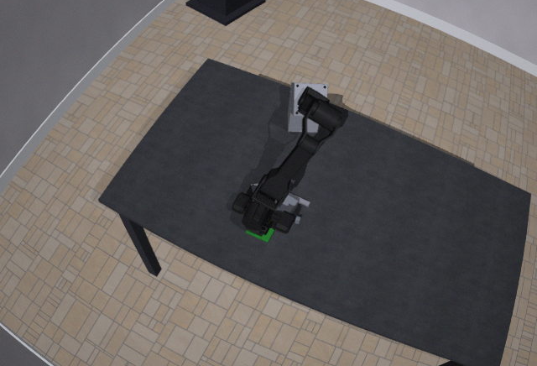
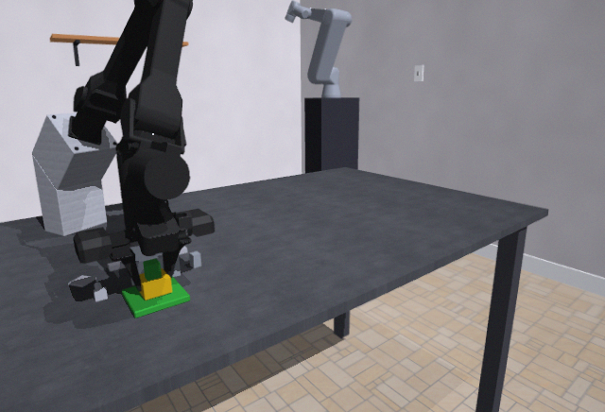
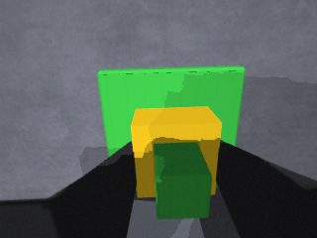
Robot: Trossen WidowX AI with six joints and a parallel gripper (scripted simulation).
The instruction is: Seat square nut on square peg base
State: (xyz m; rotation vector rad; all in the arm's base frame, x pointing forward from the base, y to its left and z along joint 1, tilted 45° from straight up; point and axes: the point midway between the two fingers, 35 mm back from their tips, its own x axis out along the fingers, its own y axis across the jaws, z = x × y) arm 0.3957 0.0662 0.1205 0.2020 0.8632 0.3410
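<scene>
Now: the grey square nut 10 cm behind my hand and 3 cm below it. Round my hand: flat tile 10 cm behind, 11 cm to the right, 5 cm below.
</scene>
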